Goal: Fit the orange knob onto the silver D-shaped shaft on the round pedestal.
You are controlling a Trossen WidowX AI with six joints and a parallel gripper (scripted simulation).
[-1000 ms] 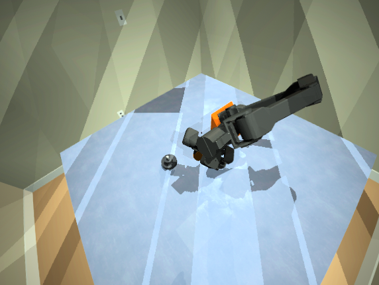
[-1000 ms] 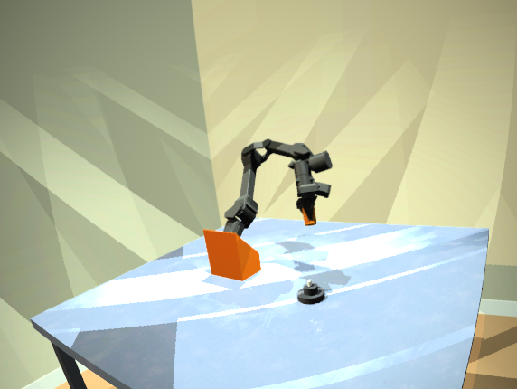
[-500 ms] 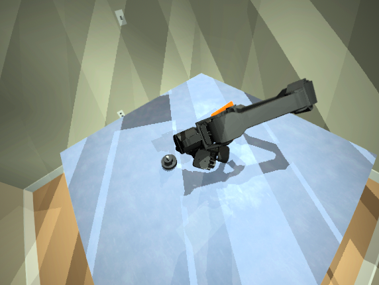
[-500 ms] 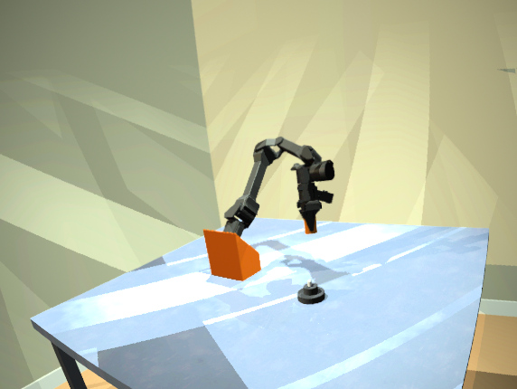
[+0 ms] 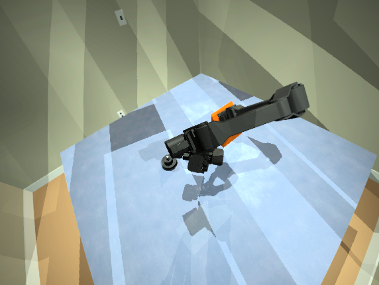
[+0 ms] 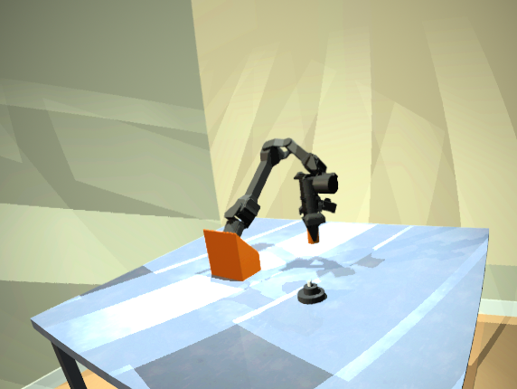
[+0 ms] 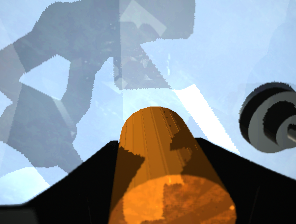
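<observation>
My gripper tip is now 160 mm to the left of the round pedestal, 90 mm above it and 80 mm short of it. Round my gripper tip: orange knob (30 mm above).
</observation>
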